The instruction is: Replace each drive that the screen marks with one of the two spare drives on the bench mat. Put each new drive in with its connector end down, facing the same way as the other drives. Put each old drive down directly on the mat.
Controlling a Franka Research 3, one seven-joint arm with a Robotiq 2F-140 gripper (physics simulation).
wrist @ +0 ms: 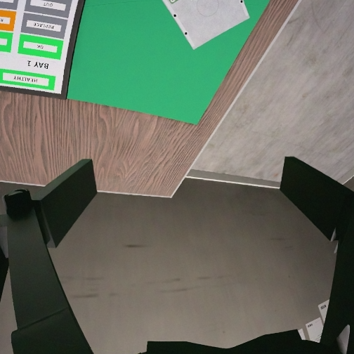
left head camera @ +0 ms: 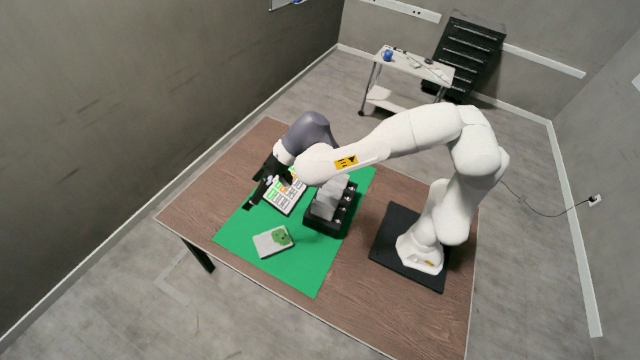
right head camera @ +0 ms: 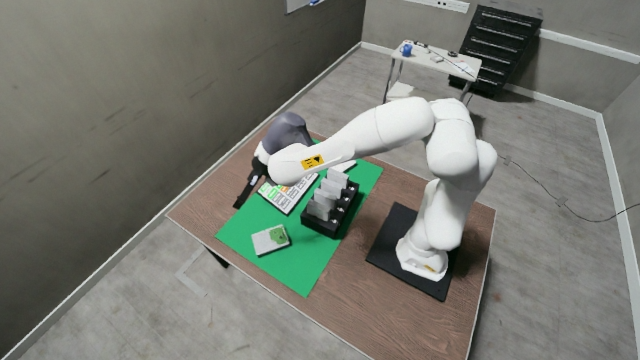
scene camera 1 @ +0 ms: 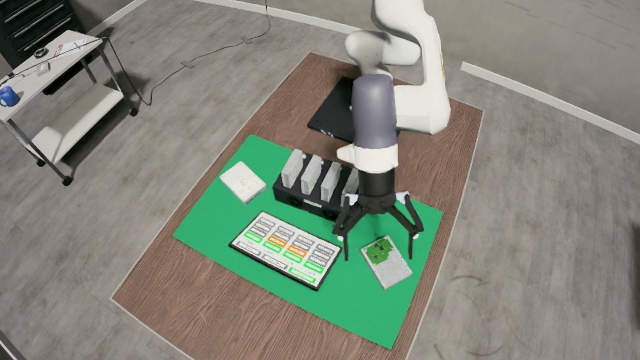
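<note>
A black dock [left head camera: 325, 227] [right head camera: 320, 227] [scene camera 1: 290, 196] holds four upright grey drives; the gripper partly hides the rightmost in the scene view. A screen [left head camera: 282, 200] [right head camera: 285, 200] [scene camera 1: 286, 251] [wrist: 37, 75] shows orange marks in its two middle columns. One spare drive [left head camera: 272, 242] [right head camera: 270, 240] [scene camera 1: 392, 267] [wrist: 210, 22], with a green board patch, lies flat on the green mat [left head camera: 300, 275] [right head camera: 295, 272] [scene camera 1: 375, 325] [wrist: 130, 65]. Another pale drive [right head camera: 346, 166] [scene camera 1: 243, 182] lies flat beside the dock's other end. My gripper [scene camera 1: 378, 258] [wrist: 189, 174] is open and empty, raised above the mat.
The wooden table [left head camera: 350, 310] [scene camera 1: 200, 310] carries the arm's black base plate [left head camera: 382, 240] [right head camera: 380, 245] [scene camera 1: 330, 112]. A white cart [left head camera: 410, 70] [right head camera: 430, 62] [scene camera 1: 65, 55] with a blue mug [left head camera: 387, 55] [right head camera: 406, 50] [scene camera 1: 8, 96] stands apart. A wall runs beside the table.
</note>
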